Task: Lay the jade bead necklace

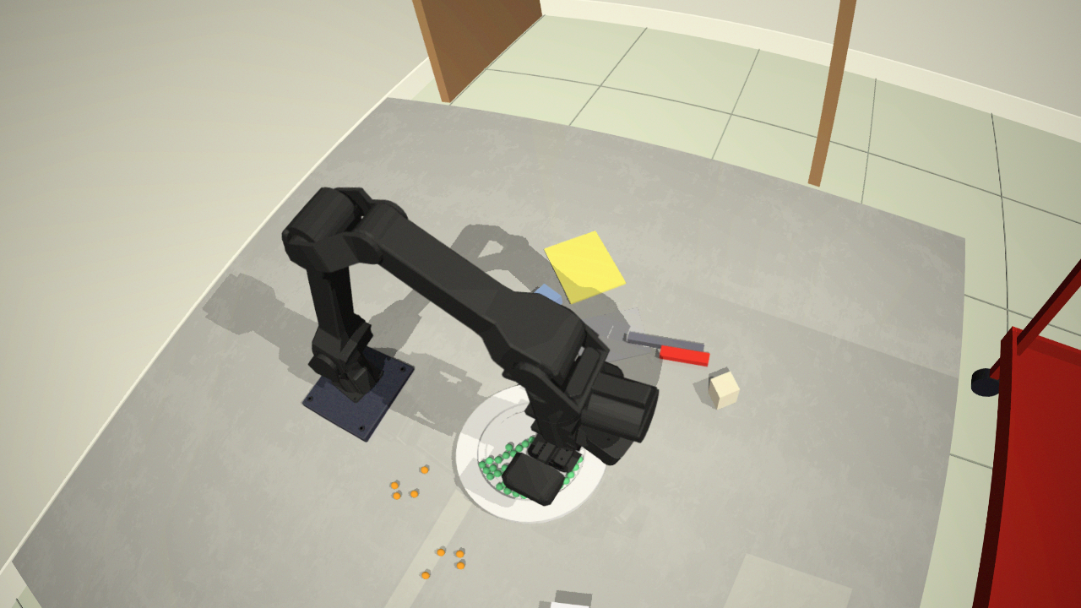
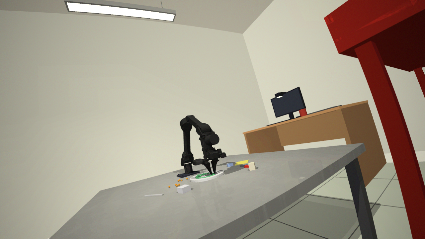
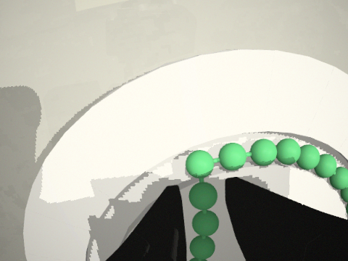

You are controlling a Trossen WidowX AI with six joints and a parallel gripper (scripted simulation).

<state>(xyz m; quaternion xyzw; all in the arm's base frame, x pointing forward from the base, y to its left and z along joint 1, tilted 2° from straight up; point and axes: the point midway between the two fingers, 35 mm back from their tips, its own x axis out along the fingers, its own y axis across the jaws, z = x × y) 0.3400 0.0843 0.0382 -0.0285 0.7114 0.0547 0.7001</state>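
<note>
Right now the inner disc is 50 mm behind my gripper tip, 20 mm to the right of it and 10 mm below it. Round my gripper tip: grey sheet: 70 mm behind, 180 mm to the left, 20 mm below; then red bar: 30 mm ahead, 210 mm to the left, 10 mm below; then bead board: 50 mm behind, 20 mm to the right, 10 mm below.
</note>
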